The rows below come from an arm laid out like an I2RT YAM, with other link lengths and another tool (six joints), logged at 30 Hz.
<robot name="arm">
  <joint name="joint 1" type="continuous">
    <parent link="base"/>
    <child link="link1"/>
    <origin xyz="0 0 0.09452"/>
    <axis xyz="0 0 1"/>
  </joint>
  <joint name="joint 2" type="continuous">
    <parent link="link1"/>
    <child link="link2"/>
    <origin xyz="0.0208 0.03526 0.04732"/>
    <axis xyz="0 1 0"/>
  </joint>
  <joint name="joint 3" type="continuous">
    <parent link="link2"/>
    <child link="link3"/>
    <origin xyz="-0.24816 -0.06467 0"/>
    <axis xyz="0 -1 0"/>
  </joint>
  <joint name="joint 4" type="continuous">
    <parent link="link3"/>
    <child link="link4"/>
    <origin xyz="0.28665 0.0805 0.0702"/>
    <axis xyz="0 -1 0"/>
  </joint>
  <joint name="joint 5" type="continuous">
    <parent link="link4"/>
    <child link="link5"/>
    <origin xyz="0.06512 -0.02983 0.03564"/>
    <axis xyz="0 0 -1"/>
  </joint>
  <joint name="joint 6" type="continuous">
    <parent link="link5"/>
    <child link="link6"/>
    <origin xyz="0.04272 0 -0.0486"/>
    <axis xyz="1 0 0"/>
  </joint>
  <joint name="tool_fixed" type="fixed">
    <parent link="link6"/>
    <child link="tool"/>
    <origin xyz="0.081 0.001 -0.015" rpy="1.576 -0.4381 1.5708"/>
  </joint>
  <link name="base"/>
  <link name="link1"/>
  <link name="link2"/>
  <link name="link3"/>
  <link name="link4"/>
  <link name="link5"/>
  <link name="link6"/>
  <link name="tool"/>
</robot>
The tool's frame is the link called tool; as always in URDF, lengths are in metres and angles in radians. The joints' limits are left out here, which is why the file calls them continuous.
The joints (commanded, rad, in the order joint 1, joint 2, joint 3, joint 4, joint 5, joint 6), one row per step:
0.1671, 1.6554, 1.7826, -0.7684, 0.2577, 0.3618
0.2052, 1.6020, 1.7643, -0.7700, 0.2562, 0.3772
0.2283, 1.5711, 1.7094, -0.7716, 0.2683, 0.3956
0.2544, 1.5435, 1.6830, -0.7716, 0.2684, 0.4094
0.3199, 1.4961, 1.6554, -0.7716, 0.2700, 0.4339
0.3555, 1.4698, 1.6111, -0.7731, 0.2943, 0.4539
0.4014, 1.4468, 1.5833, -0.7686, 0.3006, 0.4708
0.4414, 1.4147, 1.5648, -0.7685, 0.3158, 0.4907
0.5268, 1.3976, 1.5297, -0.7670, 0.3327, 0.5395
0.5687, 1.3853, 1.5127, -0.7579, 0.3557, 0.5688
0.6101, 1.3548, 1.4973, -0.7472, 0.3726, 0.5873
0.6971, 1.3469, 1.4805, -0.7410, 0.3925, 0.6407
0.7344, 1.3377, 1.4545, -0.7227, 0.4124, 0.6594
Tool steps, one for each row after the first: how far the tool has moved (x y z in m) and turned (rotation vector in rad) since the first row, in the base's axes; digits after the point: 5 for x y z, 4 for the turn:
-0.01545, 0.01471, 0.01494, 0.0197, -0.0344, 0.0306
-0.02546, 0.02151, 0.00526, 0.0228, -0.0124, 0.0333
-0.03457, 0.03089, 0.00571, 0.0344, -0.0146, 0.0514
-0.05283, 0.05411, 0.01333, 0.0592, -0.0344, 0.1020
-0.06353, 0.06290, 0.00565, 0.0568, -0.0205, 0.1063
-0.07464, 0.07772, 0.00383, 0.0674, -0.0211, 0.1374
-0.08728, 0.08764, 0.00864, 0.0805, -0.0368, 0.1544
-0.10515, 0.11412, 0.00131, 0.1063, -0.0233, 0.1980
-0.11384, 0.12493, 0.00066, 0.1204, -0.0320, 0.2053
-0.12620, 0.13349, 0.00723, 0.1398, -0.0576, 0.2240
-0.14509, 0.15815, 0.00470, 0.1752, -0.0543, 0.2652
-0.15295, 0.16709, 0.00031, 0.1828, -0.0592, 0.2765

